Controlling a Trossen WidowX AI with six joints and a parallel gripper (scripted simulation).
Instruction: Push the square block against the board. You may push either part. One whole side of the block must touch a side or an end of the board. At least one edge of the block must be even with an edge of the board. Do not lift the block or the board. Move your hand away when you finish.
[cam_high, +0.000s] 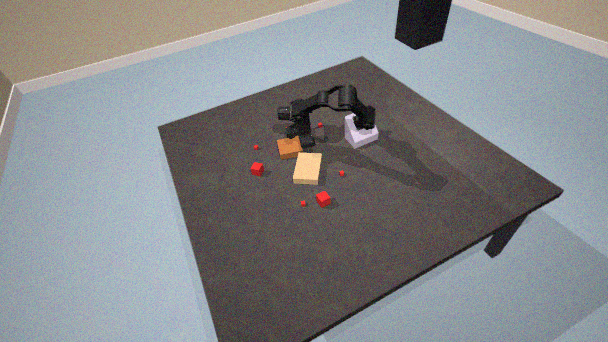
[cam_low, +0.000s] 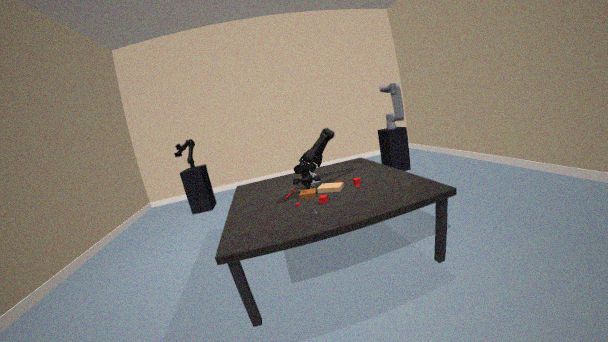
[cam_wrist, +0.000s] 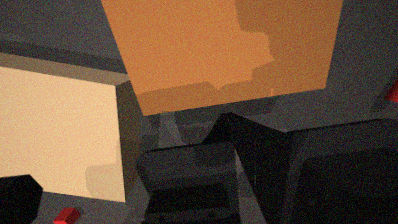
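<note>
The orange square block lies 70 mm ahead of my gripper tip, 20 mm to the right of it and 10 mm above it. Also, from my gripper tip: tan board: 60 mm ahead, 140 mm to the left, 10 mm above.
</note>
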